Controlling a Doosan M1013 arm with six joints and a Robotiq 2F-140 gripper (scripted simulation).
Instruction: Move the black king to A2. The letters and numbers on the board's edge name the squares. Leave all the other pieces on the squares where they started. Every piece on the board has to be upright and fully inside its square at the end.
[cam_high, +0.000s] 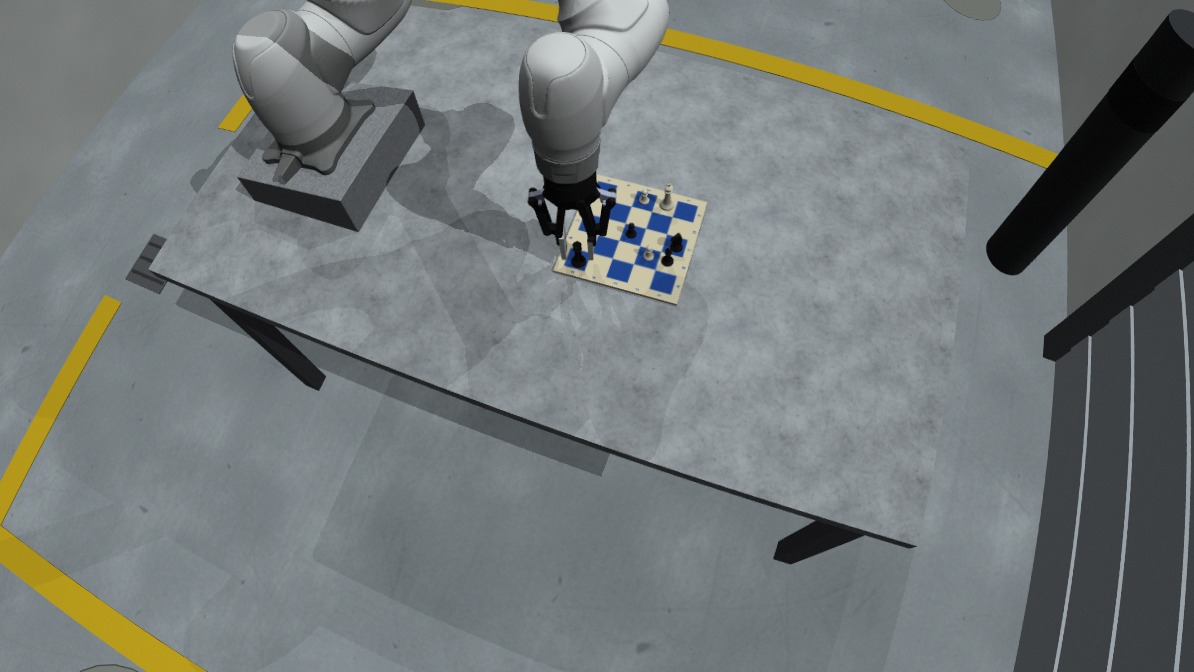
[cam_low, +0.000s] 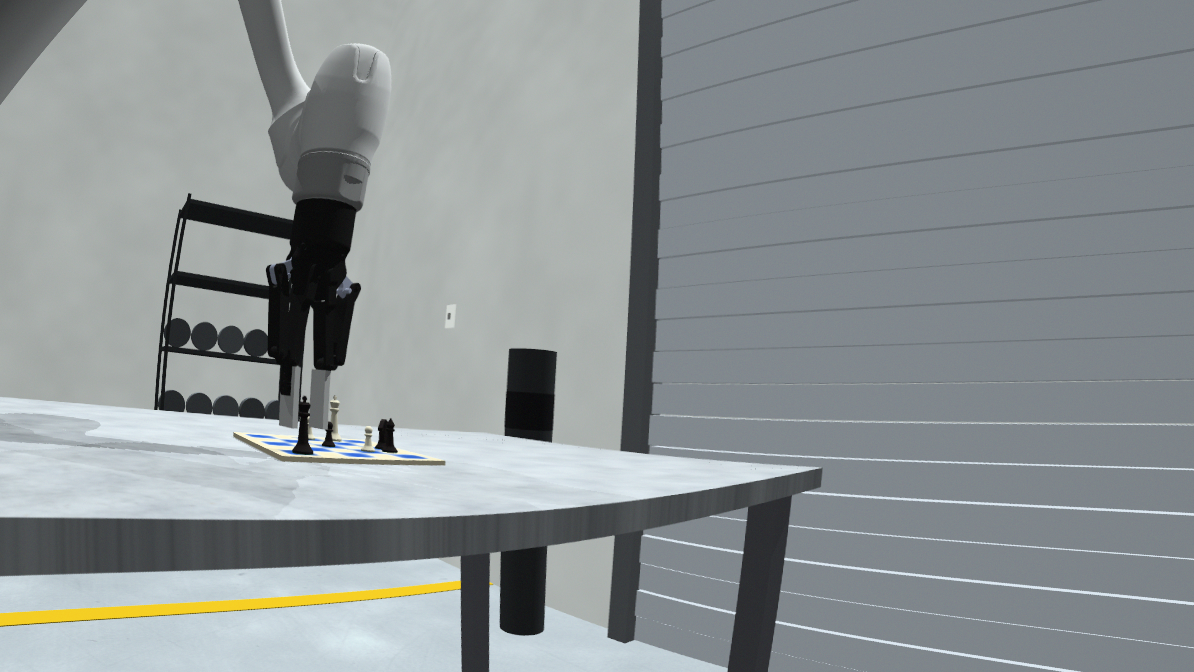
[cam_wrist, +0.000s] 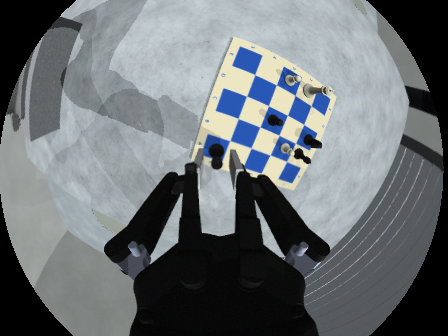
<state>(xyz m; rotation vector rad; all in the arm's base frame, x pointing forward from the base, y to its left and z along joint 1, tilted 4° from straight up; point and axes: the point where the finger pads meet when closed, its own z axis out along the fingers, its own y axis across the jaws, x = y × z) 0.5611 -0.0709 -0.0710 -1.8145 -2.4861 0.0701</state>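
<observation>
Now: hand 30 mm above the black king. The rest, counted from my hand: chessboard 80 mm to the left, 70 mm ahead, 60 mm below; black pawn 80 mm to the left, 70 mm ahead, 50 mm below.
</observation>
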